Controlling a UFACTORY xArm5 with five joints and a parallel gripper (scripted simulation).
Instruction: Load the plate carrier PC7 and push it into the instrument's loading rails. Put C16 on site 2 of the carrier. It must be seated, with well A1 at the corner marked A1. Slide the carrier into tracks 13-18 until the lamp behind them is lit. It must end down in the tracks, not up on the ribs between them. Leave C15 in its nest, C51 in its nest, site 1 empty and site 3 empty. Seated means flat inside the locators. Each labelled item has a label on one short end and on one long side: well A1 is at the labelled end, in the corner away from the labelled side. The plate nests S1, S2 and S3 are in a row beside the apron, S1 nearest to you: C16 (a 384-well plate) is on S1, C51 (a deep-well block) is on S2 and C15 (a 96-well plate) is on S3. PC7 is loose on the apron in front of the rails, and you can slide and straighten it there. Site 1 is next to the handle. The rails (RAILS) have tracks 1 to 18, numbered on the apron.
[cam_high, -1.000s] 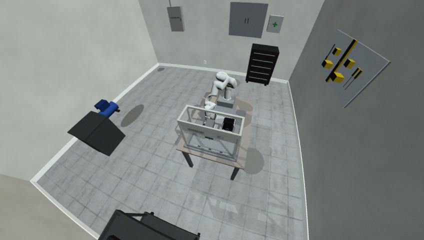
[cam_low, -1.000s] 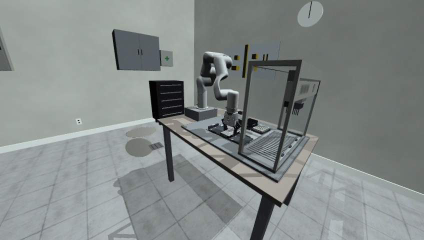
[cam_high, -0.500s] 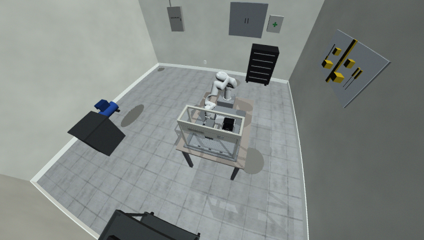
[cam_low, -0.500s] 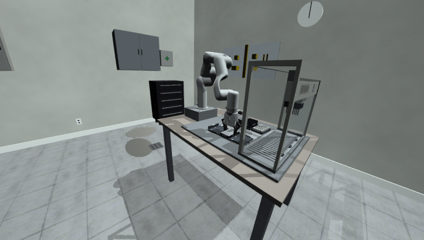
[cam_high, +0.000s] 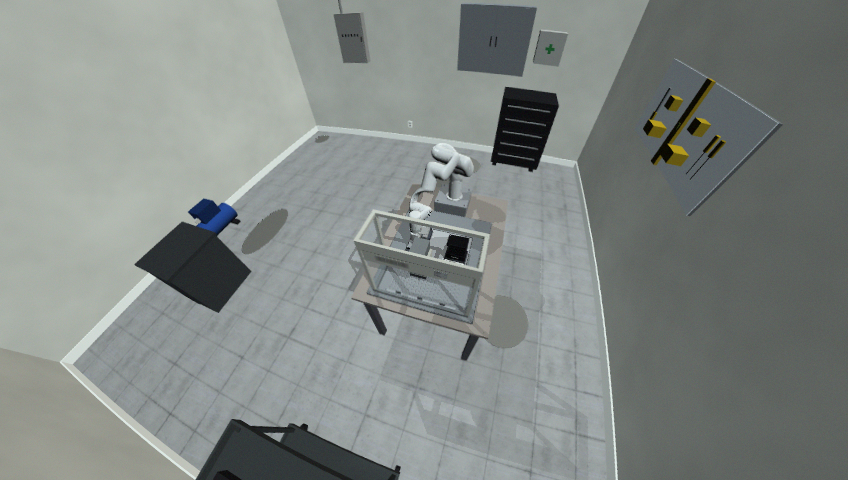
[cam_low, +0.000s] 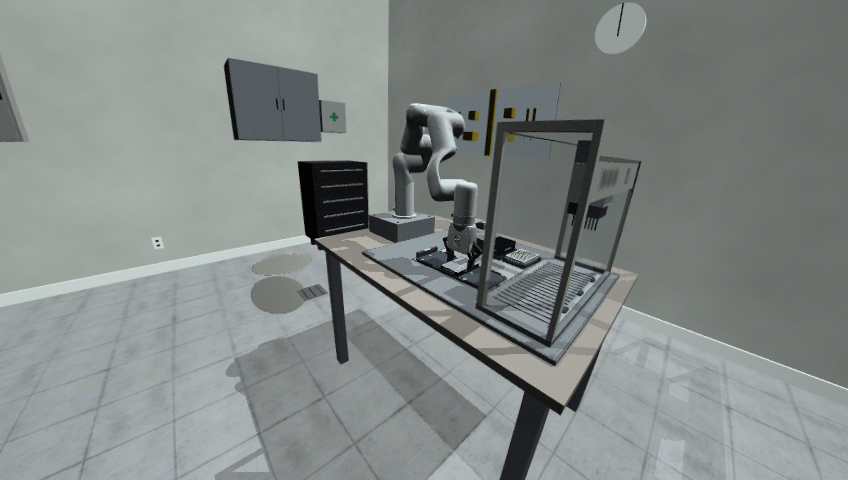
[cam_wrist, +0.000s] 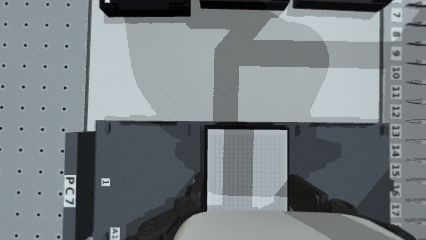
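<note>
The carrier PC7 is 1 cm behind my hand and 1 cm below it. Round my hand: nest S1: 13 cm behind, 25 cm to the left, 2 cm below; then post: 20 cm ahead, 14 cm to the right, 22 cm above; then white 96-well plate: 10 cm ahead, 27 cm to the left, 1 cm below.
</note>
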